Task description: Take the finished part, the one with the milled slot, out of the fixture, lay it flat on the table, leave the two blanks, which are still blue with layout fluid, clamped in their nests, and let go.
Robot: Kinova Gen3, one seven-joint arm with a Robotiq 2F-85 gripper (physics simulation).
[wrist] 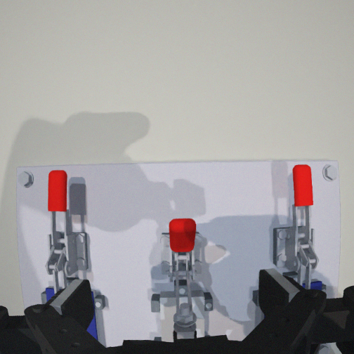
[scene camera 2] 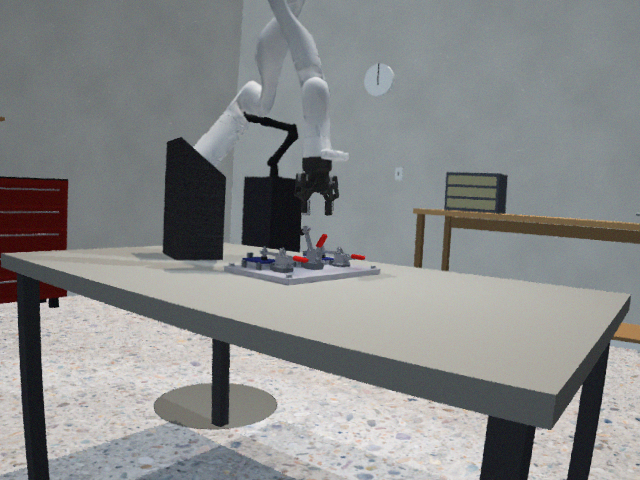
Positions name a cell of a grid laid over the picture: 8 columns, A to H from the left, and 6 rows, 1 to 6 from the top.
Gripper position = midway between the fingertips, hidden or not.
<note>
In view: my gripper (scene camera 2: D3), a finished part (wrist: D6), a red clamp handle (wrist: E4) and a fixture plate (wrist: C4).
My gripper shows as well in the wrist view (wrist: D5).
</note>
